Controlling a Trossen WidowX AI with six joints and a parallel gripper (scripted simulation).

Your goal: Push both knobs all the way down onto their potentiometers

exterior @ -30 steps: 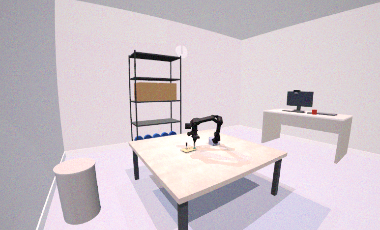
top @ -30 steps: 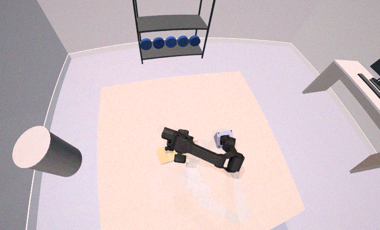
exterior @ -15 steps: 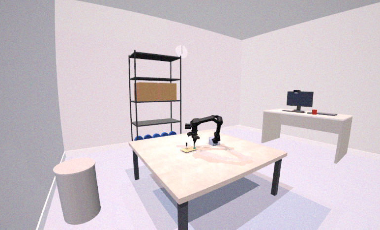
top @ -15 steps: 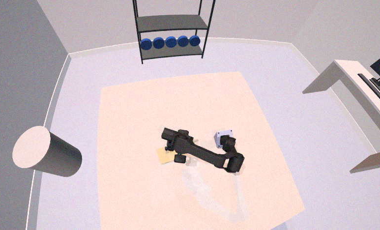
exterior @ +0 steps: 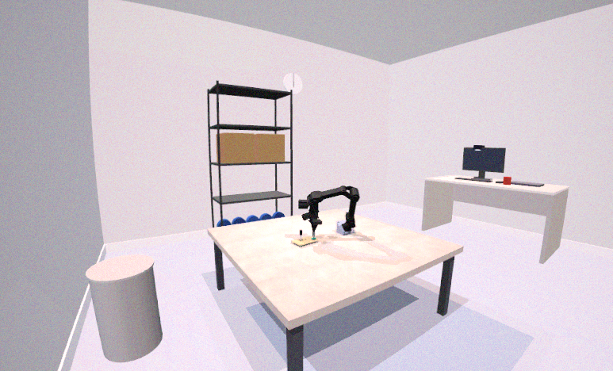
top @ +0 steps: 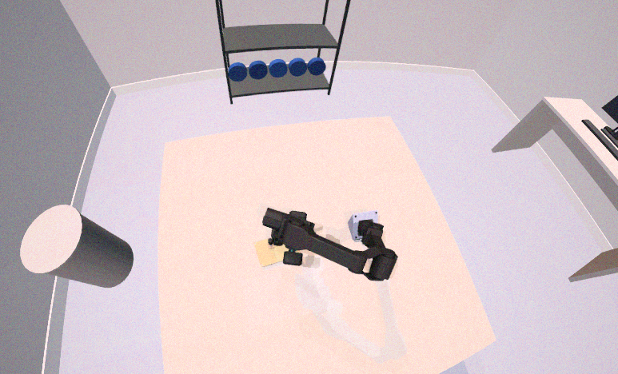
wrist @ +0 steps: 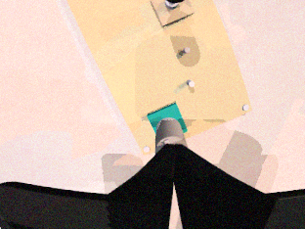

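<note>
The dark knob is 80 mm ahead of my gripper tip and 20 mm to the right of it.
</note>
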